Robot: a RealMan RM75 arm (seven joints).
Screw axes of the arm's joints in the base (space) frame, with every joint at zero. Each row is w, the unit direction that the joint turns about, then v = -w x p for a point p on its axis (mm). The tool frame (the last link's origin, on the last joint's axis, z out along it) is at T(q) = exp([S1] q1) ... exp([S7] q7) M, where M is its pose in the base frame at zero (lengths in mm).
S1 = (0, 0, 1, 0.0, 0.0, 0.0)
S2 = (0, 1, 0, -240.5, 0.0, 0.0)
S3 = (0, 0, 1, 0.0, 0.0, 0.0)
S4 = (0, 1, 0, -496.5, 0.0, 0.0)
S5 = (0, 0, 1, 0.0, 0.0, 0.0)
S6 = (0, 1, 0, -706.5, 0.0, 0.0)
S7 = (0, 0, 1, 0.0, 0.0, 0.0)
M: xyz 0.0 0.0 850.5 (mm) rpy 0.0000 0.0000 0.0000 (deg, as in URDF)
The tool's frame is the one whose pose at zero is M.
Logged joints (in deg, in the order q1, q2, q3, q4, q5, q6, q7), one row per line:
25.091 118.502 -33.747 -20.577 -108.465 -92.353 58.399
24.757 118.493 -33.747 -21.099 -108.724 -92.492 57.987
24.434 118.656 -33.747 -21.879 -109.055 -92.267 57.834
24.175 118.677 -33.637 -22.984 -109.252 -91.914 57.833
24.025 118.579 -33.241 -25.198 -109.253 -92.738 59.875
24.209 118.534 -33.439 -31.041 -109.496 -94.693 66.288
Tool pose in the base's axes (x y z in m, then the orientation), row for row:
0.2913 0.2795 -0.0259 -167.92 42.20 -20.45
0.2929 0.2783 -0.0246 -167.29 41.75 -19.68
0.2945 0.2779 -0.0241 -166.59 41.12 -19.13
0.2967 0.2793 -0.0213 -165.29 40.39 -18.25
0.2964 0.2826 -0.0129 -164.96 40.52 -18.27
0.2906 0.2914 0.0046 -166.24 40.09 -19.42
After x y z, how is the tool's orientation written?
As angles about the fixed x, y, z axes (roll, pitch, yaw), in degrees.
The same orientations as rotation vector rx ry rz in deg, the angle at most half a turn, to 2 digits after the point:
-148.35 33.06 54.81
-148.47 32.30 54.15
-148.52 31.81 53.16
-148.23 31.08 51.85
-147.85 31.22 51.84
-148.67 32.23 51.56

